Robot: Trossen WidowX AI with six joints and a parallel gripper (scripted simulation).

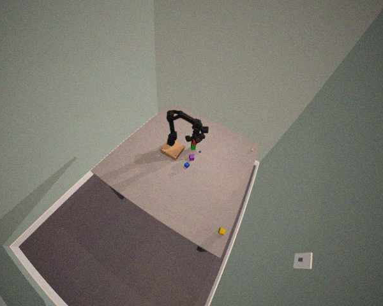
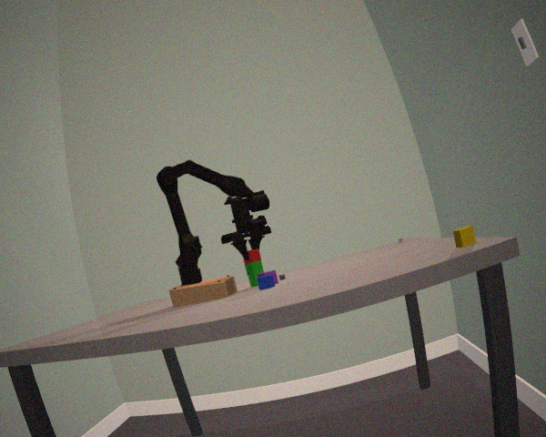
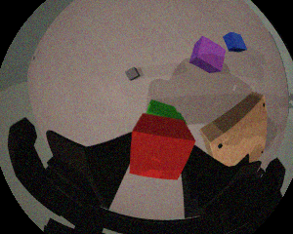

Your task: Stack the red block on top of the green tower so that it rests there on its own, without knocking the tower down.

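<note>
The red block lies 1 cm above my gripper tip. Also, from my gripper tip: purple block: 4 cm ahead, 13 cm to the right, 7 cm below; then tiny dark object: 8 cm ahead, 1 cm to the right, 8 cm below; then blue block: 3 cm ahead, 23 cm to the right, 7 cm below.
</note>
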